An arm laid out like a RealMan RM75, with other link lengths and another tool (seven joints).
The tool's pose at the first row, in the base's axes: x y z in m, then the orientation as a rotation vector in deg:
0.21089 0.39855 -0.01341 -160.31 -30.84 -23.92
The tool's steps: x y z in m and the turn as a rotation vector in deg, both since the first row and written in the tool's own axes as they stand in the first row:
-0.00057 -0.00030 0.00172 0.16 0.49 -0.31
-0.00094 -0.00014 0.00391 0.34 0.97 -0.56
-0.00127 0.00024 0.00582 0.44 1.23 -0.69
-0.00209 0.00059 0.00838 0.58 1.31 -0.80
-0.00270 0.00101 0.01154 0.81 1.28 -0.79
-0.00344 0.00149 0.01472 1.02 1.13 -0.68
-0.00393 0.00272 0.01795 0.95 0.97 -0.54
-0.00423 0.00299 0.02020 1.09 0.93 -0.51
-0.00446 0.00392 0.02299 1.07 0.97 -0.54
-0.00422 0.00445 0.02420 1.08 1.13 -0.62
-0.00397 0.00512 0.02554 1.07 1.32 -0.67
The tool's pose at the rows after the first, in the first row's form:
0.21066 0.39916 -0.01513 -159.93 -31.18 -24.60
0.21089 0.39957 -0.01730 -159.55 -31.44 -25.24
0.21118 0.39970 -0.01925 -159.34 -31.58 -25.58
0.21118 0.39991 -0.02195 -159.16 -31.72 -25.66
0.21152 0.40030 -0.02516 -158.95 -31.73 -25.53
0.21178 0.40060 -0.02843 -158.82 -31.62 -25.22
0.21257 0.40033 -0.03182 -158.97 -31.45 -25.00
0.21292 0.40067 -0.03406 -158.86 -31.42 -24.88
0.21372 0.40062 -0.03689 -158.86 -31.46 -24.95
0.21442 0.40059 -0.03804 -158.77 -31.53 -25.18
0.21521 0.40047 -0.03933 -158.71 -31.56 -25.45

